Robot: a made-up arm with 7 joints.
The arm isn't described. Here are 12 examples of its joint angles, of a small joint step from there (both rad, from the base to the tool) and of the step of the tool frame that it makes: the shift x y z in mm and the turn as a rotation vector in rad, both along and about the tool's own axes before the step.
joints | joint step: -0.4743 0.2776 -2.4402 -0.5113 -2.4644 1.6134 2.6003 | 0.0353 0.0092 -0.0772 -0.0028 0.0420 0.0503 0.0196
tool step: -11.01 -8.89 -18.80 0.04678 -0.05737 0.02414
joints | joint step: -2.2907 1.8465 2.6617 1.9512 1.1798 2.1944 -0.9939 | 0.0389 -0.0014 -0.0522 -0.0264 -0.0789 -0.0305 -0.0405
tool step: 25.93 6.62 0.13 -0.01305 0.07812 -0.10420
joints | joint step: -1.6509 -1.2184 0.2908 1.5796 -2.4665 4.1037 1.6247 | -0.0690 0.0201 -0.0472 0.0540 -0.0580 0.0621 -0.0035
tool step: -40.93 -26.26 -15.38 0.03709 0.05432 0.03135
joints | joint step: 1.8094 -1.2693 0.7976 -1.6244 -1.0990 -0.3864 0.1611 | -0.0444 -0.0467 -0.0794 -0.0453 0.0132 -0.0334 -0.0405
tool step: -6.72 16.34 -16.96 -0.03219 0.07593 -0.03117
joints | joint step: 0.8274 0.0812 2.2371 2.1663 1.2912 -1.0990 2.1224 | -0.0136 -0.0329 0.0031 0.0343 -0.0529 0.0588 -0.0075
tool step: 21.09 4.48 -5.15 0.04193 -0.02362 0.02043
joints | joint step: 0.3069 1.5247 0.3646 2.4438 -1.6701 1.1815 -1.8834 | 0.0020 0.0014 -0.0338 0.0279 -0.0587 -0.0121 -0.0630
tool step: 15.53 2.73 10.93 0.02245 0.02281 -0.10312
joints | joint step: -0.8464 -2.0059 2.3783 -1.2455 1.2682 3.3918 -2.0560 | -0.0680 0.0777 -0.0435 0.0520 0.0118 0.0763 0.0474
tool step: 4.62 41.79 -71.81 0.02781 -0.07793 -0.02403
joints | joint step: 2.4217 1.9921 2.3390 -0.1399 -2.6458 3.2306 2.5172 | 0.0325 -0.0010 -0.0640 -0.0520 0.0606 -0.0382 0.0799
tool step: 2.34 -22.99 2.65 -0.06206 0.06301 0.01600
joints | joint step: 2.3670 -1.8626 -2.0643 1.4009 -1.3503 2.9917 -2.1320 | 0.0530 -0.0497 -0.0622 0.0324 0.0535 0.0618 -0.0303
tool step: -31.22 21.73 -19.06 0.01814 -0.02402 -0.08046
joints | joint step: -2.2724 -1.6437 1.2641 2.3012 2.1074 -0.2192 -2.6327 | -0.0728 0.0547 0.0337 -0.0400 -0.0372 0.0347 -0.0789
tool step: 19.34 -5.15 18.40 0.10870 -0.01712 -0.16480
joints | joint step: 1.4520 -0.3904 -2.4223 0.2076 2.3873 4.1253 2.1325 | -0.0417 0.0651 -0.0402 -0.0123 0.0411 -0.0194 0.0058
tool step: 42.34 41.31 23.52 0.03110 -0.03729 0.03247
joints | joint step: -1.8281 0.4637 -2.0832 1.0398 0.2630 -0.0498 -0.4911 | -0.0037 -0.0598 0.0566 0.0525 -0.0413 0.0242 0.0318
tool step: 18.46 -56.74 9.28 -0.04940 -0.04301 -0.03002
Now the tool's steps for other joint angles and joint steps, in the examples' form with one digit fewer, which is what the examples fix.
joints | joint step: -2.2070 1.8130 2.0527 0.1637 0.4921 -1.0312 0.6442 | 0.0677 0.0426 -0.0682 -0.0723 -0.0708 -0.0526 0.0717
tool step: -58.7 -20.8 -22.3 -0.1148 0.1243 0.1659
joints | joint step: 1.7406 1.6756 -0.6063 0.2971 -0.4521 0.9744 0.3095 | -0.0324 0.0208 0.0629 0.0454 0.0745 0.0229 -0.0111
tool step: 7.3 0.7 -8.5 0.1077 -0.0047 0.0792
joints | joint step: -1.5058 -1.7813 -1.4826 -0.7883 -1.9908 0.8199 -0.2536 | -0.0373 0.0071 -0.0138 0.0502 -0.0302 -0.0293 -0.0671
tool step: 21.1 -49.5 -15.5 0.0260 0.0121 -0.1520
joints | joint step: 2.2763 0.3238 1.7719 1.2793 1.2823 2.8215 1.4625 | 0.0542 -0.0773 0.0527 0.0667 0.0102 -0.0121 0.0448
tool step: 13.3 -17.6 9.3 -0.1098 0.0949 0.0696
